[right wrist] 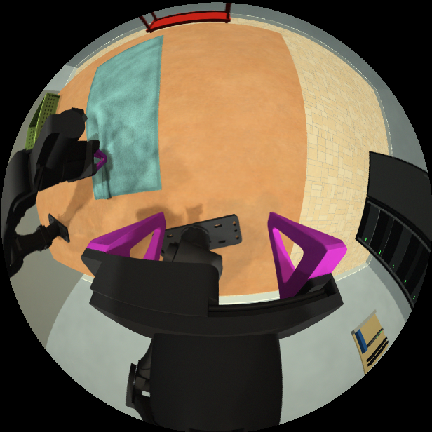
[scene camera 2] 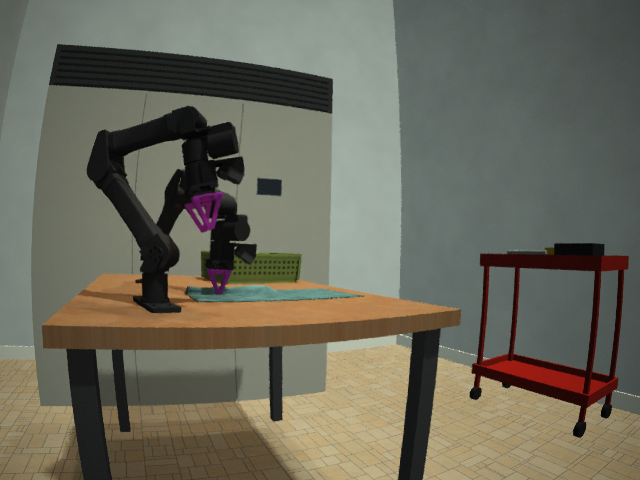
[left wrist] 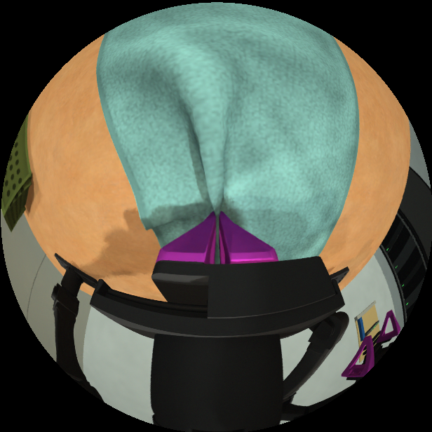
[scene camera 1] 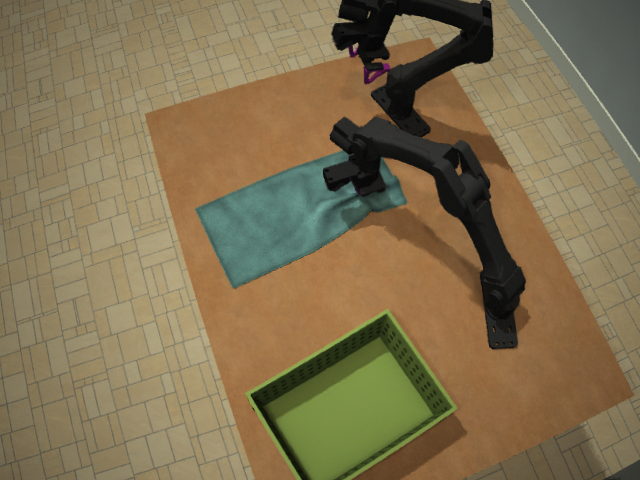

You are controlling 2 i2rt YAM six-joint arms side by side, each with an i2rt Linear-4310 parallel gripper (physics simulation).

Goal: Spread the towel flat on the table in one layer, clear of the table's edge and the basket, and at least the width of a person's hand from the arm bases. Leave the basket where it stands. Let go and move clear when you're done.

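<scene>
A teal towel [scene camera 1: 258,222] [scene camera 2: 315,295] [left wrist: 285,100] [right wrist: 132,95] lies spread as a long rectangle on the table [scene camera 1: 310,294] [scene camera 2: 361,315]. Folds gather near its end by the arms, and a ridge runs to my left fingertips. My left gripper [scene camera 1: 360,195] [scene camera 2: 219,292] [left wrist: 217,217] [right wrist: 105,158] is shut on the towel at table height, pinching that ridge. The long edge nearer the basket is drawn inward there. My right gripper [scene camera 1: 360,68] [scene camera 2: 206,229] [right wrist: 216,217] is open and empty, above the table and apart from the towel. The left arm hides part of the towel in scene camera 1.
The green basket [scene camera 1: 325,359] [scene camera 2: 266,268] [left wrist: 17,170] [right wrist: 46,110] stands empty on the table, apart from the towel. The left arm's base [scene camera 1: 501,330] and right arm's base [scene camera 1: 413,124] are at the right. A red cart [scene camera 2: 542,261] stands beyond the table.
</scene>
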